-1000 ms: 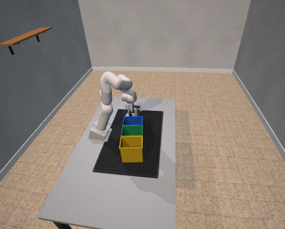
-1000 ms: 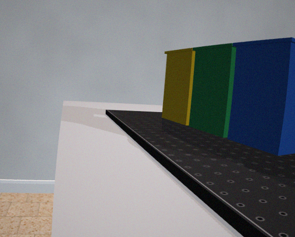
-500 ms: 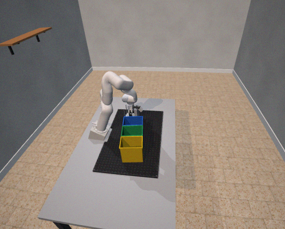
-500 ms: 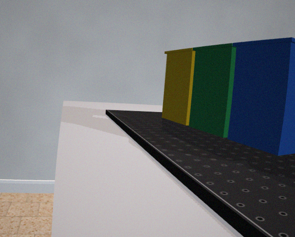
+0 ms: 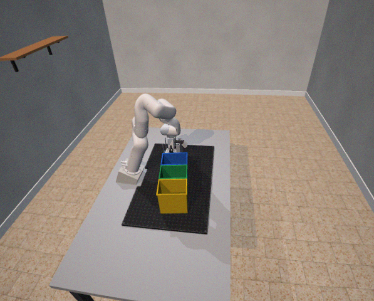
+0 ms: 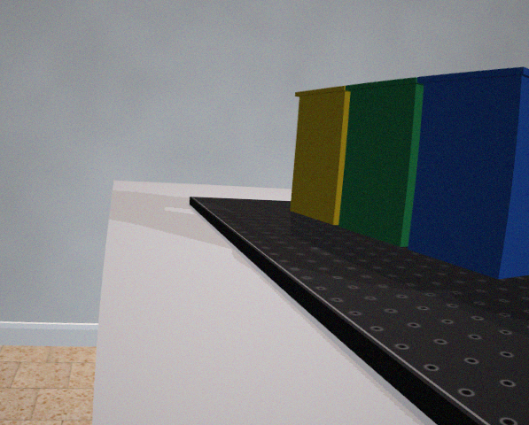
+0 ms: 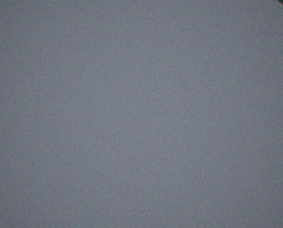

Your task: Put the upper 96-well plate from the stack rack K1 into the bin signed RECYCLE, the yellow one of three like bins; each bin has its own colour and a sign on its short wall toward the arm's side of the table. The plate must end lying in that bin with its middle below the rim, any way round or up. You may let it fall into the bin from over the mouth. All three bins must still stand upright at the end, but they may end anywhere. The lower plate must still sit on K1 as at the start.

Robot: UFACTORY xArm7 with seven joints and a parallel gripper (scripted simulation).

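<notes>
My gripper is now 1 cm above the plate. The rest, counted from my hand: yellow bin: 51 cm to the right, 4 cm above, 2 cm ahead; green bin: 38 cm to the right, 4 cm above, 2 cm ahead; blue bin: 25 cm to the right, 4 cm above, 3 cm ahead.
</notes>
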